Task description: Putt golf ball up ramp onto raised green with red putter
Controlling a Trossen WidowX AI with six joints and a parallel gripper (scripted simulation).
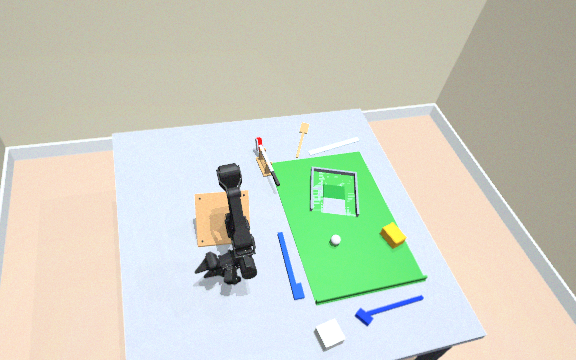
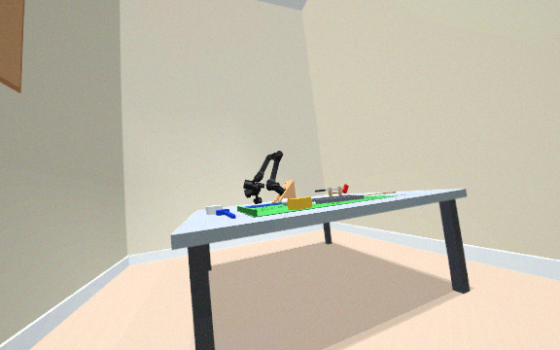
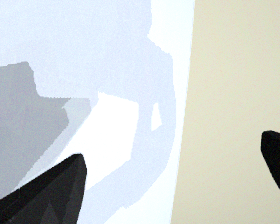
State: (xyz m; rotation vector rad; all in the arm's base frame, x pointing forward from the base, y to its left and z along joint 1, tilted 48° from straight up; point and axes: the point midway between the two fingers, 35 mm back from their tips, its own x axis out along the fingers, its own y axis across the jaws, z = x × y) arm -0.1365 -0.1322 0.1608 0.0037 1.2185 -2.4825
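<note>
My gripper tip is 520 mm to the right of the red putter, 370 mm short of it and 10 mm above it. Also, from my gripper tip: wooden stand (540 mm to the left, 380 mm ahead, 30 mm below); then white cube (430 mm ahead, 300 mm to the right, 40 mm below); then white golf ball (580 mm ahead, 80 mm to the left, 40 mm below).
</note>
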